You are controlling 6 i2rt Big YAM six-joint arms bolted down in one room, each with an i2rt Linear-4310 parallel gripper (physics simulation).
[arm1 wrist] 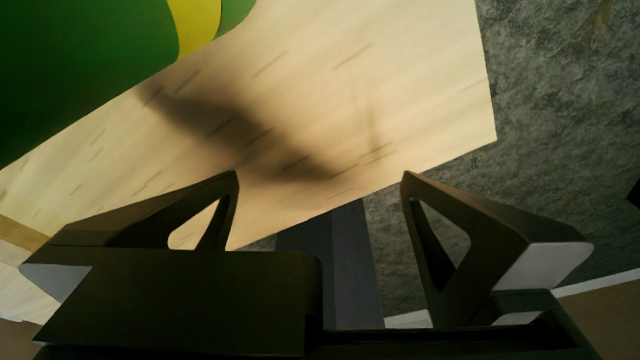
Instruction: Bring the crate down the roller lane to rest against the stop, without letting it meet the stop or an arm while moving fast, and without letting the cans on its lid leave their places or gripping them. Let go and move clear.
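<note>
The crate's pale wooden lid [430, 75] fills the upper left and middle of the arm1 wrist view. A green can with a yellow band [75, 55] looms very large at the top left, cut off by the frame edge; whether it touches the lid cannot be told. Arm1's gripper [319, 175] is open, with its fingers wide apart and no can between them. Its fingertips show over the lid's near edge, and a dark blurred shadow lies on the lid ahead of them. The rollers and stop do not show. The other arms' grippers are not in view.
A tan wooden strip [20, 234] crosses at the left edge. A dark grey post or beam [350, 265] shows beyond the lid between the fingers. Mottled grey floor [560, 100] lies at the right, with a white edging strip [600, 282] at the lower right.
</note>
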